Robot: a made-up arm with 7 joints.
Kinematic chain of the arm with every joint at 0, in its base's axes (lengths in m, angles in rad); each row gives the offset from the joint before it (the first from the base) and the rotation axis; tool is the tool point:
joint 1: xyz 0 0.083 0 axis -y
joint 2: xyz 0 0.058 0 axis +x
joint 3: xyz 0 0 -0.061 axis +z
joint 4: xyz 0 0 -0.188 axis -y
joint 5: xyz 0 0 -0.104 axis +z
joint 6: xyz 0 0 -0.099 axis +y
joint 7: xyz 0 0 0 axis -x
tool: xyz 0 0 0
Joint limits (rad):
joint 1: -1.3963..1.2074
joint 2: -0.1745..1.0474
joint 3: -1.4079..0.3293
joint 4: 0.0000..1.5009
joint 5: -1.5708..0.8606
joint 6: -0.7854..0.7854
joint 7: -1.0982..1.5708
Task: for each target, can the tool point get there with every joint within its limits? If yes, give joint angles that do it. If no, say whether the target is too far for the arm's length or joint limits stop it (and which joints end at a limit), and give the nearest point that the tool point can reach.
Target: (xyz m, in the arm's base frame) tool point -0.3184 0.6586 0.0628
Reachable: no: too far | nearest point -0.2247 0.5312 -0.0396 | short by 0.188 m
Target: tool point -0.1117 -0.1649 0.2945
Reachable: no: joint limits stop it (at a limit: joint 1, joint 2, joint 3, joint 4) | nearest point -0.2154 -0.1015 -0.0713 | short by 0.385 m
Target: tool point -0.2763 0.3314 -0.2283
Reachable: yes | joints -1.1504 0.8385 -0.9347 0.9163 -0.6943 -0.1098 0.4239
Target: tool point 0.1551 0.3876 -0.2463
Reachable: yes | joints -0.0988 0.9556 -0.2489 1.1388 -0.1425 0.3438 0.7971
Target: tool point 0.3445 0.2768 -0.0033
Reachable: yes | joints 0.9973 0.5970 -0.2720 1.2284 0.2484 0.1073 0.8907
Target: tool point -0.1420 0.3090 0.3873
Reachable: no: joint limits stop it (at a limit: joint 1, joint 2, joint 3, joint 4) | nearest point 0.1380 0.4017 0.1525 | short by 0.377 m
